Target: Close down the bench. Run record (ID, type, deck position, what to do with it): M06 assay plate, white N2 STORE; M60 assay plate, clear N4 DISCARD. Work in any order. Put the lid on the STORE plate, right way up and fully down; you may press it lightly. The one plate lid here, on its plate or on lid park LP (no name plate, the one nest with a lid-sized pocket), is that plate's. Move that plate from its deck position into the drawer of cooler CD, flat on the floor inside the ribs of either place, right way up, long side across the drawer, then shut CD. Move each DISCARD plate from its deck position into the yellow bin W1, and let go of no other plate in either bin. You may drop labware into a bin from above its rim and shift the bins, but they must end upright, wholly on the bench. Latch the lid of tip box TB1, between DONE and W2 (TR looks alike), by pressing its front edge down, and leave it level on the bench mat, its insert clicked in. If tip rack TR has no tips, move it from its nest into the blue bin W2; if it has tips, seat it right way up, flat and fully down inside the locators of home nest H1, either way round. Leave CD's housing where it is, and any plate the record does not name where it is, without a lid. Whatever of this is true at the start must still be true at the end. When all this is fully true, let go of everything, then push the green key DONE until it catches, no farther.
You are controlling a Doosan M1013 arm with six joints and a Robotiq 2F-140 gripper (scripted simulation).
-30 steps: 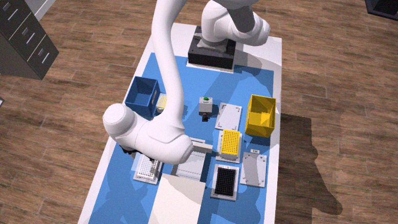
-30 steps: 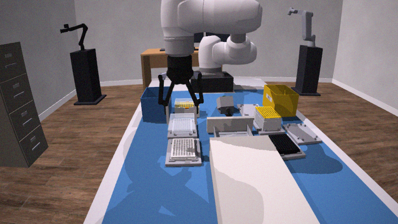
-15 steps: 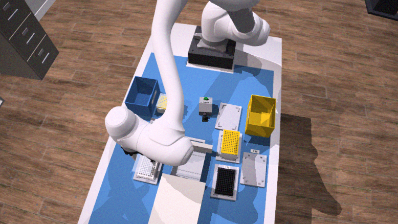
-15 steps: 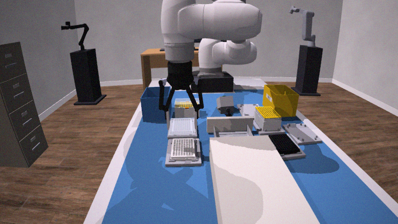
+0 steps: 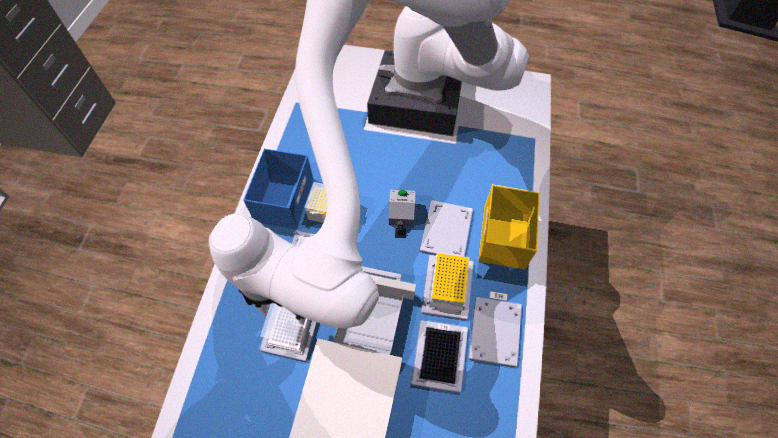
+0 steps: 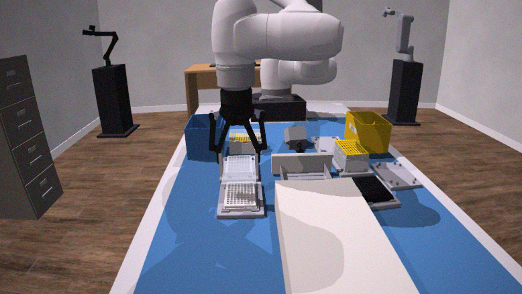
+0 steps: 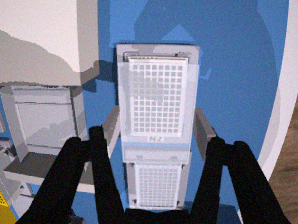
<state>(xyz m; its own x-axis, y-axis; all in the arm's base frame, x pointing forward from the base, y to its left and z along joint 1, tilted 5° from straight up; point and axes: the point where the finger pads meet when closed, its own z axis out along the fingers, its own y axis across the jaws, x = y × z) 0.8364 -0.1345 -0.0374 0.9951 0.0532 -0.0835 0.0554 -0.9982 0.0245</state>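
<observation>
Right now my hand is 90 mm above the white plate M06. The rest, counted from my hand: nest N2 (110 mm below); clear plate lid (20 mm below); clear assay plate (180 mm behind, 20 mm to the right, 90 mm below).
</observation>
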